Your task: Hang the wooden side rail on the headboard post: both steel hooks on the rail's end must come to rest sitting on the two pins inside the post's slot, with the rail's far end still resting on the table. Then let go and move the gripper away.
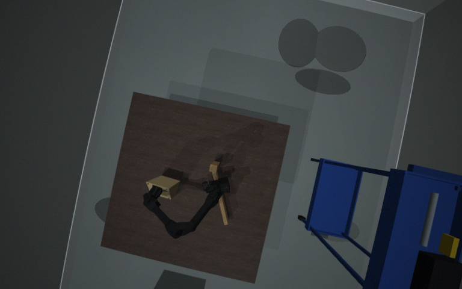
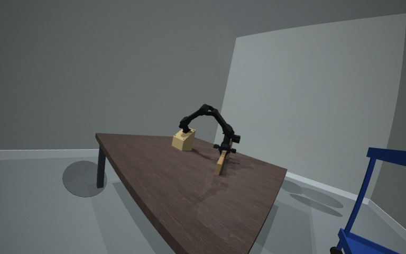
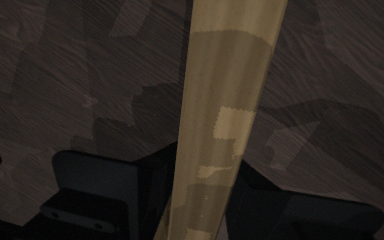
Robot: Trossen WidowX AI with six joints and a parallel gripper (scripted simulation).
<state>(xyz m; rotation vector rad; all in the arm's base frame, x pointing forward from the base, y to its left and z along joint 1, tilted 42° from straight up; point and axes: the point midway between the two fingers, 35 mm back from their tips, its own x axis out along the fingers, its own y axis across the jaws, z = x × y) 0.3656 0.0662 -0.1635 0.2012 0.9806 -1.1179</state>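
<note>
Now: the headboard post 110 mm to the left of my gripper tip, 60 mm above it and 50 mm behind it.
</note>
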